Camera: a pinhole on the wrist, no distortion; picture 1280 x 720 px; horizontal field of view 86.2 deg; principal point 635.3 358.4 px. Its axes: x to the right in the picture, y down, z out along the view. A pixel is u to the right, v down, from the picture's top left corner.
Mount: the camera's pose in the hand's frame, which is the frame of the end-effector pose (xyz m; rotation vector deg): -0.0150 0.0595 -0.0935 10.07 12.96 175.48
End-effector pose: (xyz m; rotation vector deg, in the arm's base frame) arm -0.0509 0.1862 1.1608 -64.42 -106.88 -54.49
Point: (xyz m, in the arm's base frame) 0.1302 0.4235 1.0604
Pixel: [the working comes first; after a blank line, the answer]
In the camera's frame: 0.0922 -0.1150 0.3176

833.8 110.8
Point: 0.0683 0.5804 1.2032
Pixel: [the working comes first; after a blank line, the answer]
In the camera's frame: -0.0965 -0.1401 0.4299

481.8 135.6
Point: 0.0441 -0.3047 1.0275
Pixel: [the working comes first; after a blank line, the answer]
In the camera's frame: 0.2636 0.1387 -0.3495

behind the camera
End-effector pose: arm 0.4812 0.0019 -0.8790 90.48 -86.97 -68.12
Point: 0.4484 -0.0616 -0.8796
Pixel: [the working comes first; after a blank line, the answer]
In the camera's frame: -0.0696 0.0507 0.1168

228.0 655.2
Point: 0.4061 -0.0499 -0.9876
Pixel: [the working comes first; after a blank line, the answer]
In the camera's frame: -0.0772 0.1435 0.1870

outside the picture
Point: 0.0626 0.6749 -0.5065
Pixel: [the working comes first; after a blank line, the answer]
In the camera's frame: 0.7460 -0.2527 0.3874

outside the picture
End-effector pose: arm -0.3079 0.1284 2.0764 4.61 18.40 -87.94
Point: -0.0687 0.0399 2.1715
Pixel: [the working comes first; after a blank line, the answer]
In the camera's frame: -0.0383 -0.1247 0.2711

538.7 43.8
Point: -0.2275 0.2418 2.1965
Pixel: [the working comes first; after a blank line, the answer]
In the camera's frame: 0.1453 0.0291 0.1751

1203.0 472.1
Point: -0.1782 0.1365 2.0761
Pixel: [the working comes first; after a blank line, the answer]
In the camera's frame: 0.0096 -0.0519 0.1200

689.9 62.8
